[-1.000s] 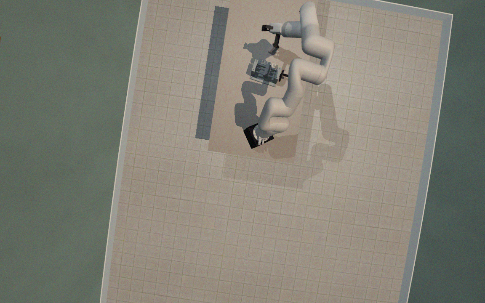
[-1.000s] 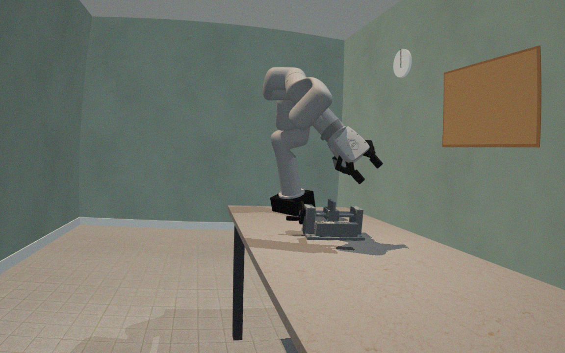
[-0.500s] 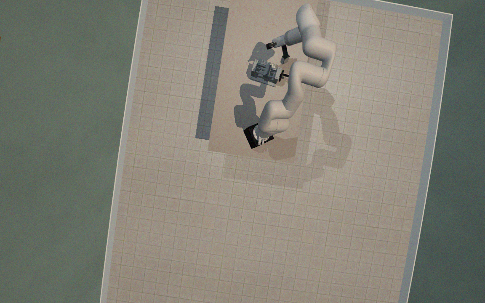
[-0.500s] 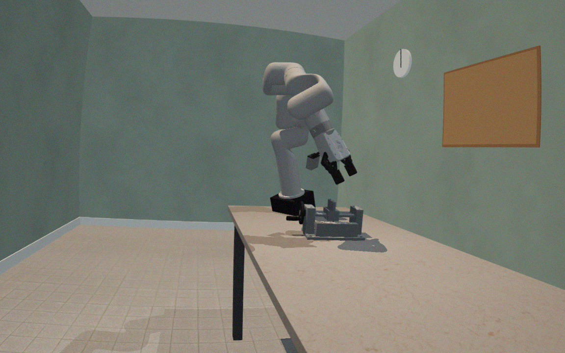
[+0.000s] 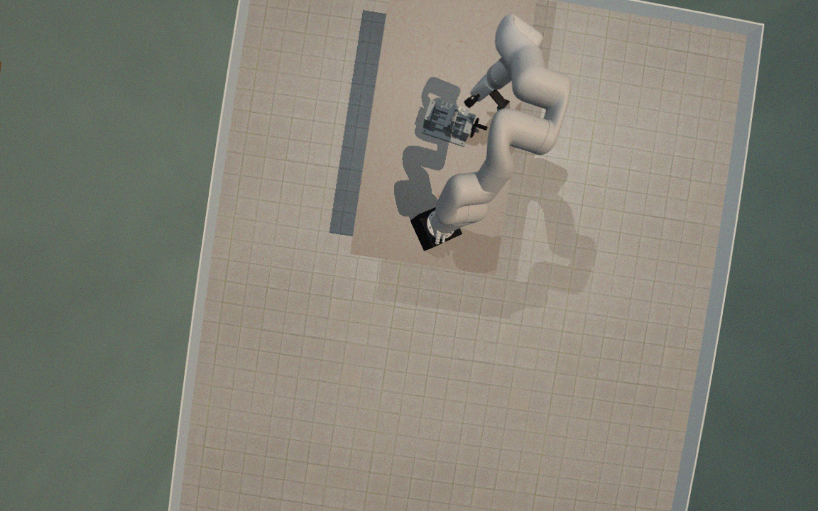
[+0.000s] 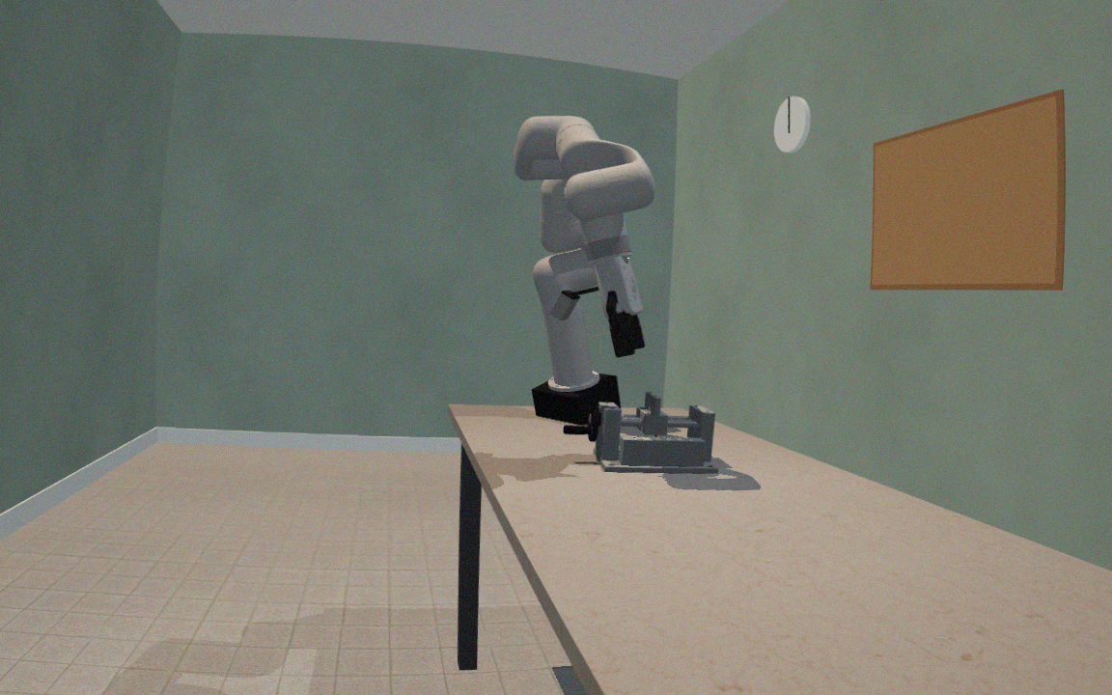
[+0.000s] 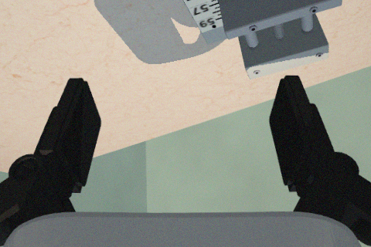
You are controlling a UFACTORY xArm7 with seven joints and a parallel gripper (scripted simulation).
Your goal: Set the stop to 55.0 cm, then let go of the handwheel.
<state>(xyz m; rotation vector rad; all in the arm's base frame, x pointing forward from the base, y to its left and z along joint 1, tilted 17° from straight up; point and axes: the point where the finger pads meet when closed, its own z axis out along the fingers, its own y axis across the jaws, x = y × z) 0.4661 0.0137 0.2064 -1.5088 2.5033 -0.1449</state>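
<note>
Now: hand 50 mm past the crank handle, 70 mm to the left of it and 150 mm above it. Round my hand: black handwheel (50 mm behind, 60 mm to the right, 150 mm below); then stop block (40 mm behind, 70 mm to the left, 120 mm below).
</note>
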